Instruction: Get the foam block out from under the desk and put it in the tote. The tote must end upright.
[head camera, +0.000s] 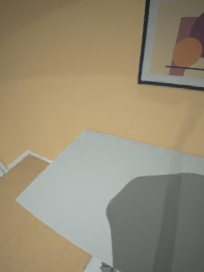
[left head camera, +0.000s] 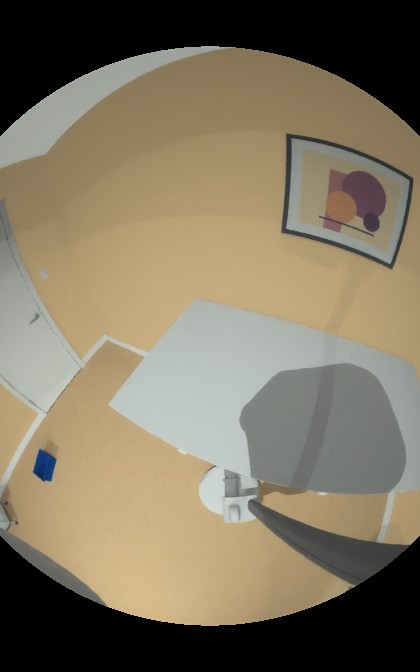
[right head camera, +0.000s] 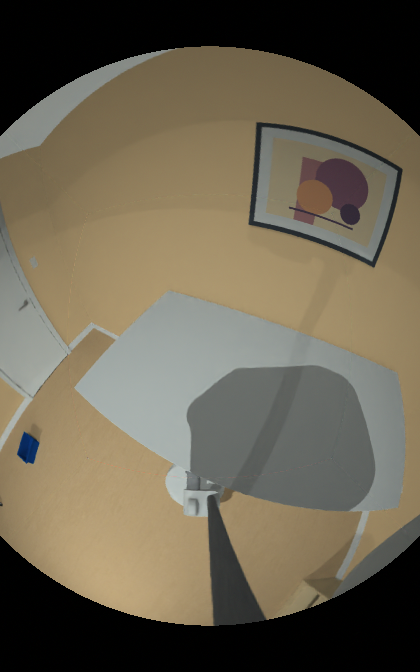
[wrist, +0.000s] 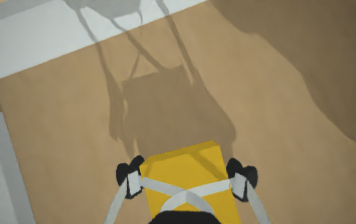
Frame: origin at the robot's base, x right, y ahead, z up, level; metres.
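Seen in the pictures: gripper, fingertip midpoint: (wrist: 186, 170).
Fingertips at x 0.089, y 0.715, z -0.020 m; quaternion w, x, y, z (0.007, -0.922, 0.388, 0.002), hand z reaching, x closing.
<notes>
Pixels of each thing's top centre, then the offset from my fingertips to it. "spot": a spot on its surface instead. Level surfaces: height alone.
- yellow foam block, middle of its top: (wrist: 195, 218) dx -0.016, dy -0.028, dz +0.050 m
- grey desk, its level: dz +0.942 m
- pale upright part, surface spot: (wrist: 9, 175) spot: dx -0.143, dy +0.136, dz +0.009 m
The yellow foam block (wrist: 175, 167) is at the bottom middle of the wrist view, over the brown floor, with its shadow beyond it. My gripper (wrist: 186, 170) is shut on it, one dark fingertip against each side. The block's near end is hidden behind the gripper. The grey desk (head camera: 75, 185) (left head camera: 190, 375) (right head camera: 150, 360) hides the block and gripper from the head views. The small blue tote (left head camera: 45, 465) (right head camera: 28, 448) stands on the floor at the far left of the left and right head views and looks upright.
A white baseboard (wrist: 30, 45) runs along the wall at the top left of the wrist view. A pale upright part (wrist: 9, 175) shows at its left edge. My white base (left head camera: 212, 492) (right head camera: 176, 485) is at the desk's front edge. A door (left head camera: 30, 340) is at the left.
</notes>
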